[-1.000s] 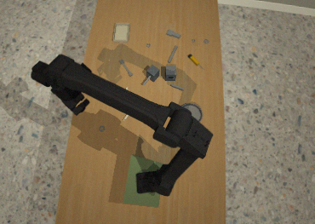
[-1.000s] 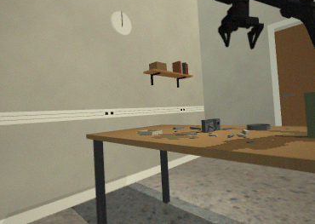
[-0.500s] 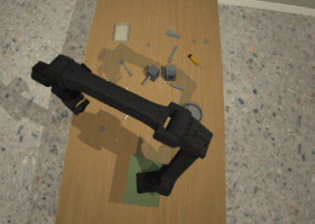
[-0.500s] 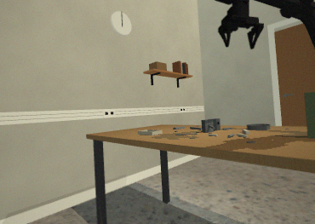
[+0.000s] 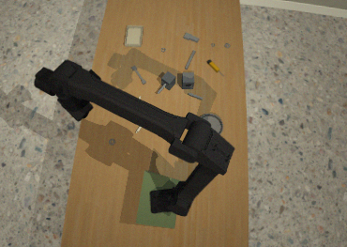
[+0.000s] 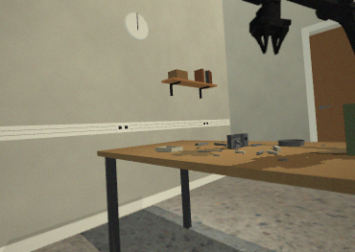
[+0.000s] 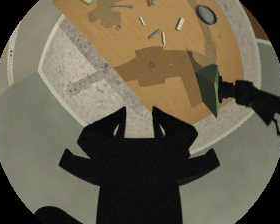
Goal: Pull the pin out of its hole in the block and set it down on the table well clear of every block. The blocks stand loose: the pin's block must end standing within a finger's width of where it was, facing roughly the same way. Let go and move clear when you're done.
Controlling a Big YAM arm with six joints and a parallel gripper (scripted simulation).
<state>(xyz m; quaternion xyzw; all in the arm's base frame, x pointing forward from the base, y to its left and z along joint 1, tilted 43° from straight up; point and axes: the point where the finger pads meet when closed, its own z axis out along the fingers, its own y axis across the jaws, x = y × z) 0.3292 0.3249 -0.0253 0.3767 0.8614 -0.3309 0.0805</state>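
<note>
My gripper is now 32 cm above the slim grey pin, 29 cm to the left of it and 25 cm short of it. From my hand the other things lie so: shallow tray (58 cm ahead, 35 cm below, 15 cm to the right); round dish (50 cm to the right, 34 cm below, 4 cm ahead); white stick (35 cm below, 30 cm to the right, 7 cm ahead).
</note>
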